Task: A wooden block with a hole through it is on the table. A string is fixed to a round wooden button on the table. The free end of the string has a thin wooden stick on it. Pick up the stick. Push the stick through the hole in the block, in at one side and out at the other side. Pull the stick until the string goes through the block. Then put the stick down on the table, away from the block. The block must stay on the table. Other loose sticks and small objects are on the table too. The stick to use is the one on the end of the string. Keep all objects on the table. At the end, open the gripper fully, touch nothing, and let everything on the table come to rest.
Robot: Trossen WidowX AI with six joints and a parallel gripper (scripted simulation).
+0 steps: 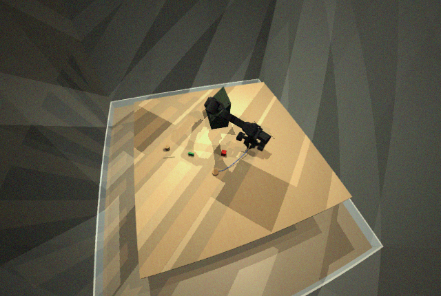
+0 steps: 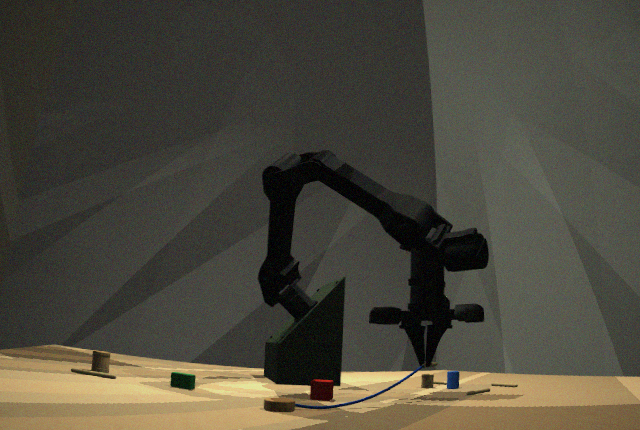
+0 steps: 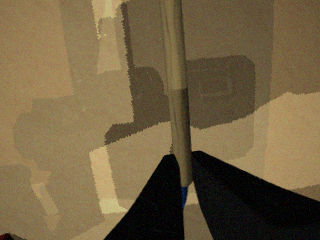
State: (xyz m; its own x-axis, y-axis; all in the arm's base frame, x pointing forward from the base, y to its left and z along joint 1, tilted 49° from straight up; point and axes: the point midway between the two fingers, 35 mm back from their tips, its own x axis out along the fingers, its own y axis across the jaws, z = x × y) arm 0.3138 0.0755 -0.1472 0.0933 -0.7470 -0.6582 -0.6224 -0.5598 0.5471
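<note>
Right now my gripper tip is 1 cm past the thin stick and 1 cm to the right of it. Also, from my gripper tip: blue block: 16 cm behind, 13 cm to the left, 4 cm below; small wooden cylinder: 20 cm behind, 9 cm to the left, 4 cm below; red block: 1 cm behind, 17 cm to the right, 4 cm below.
</note>
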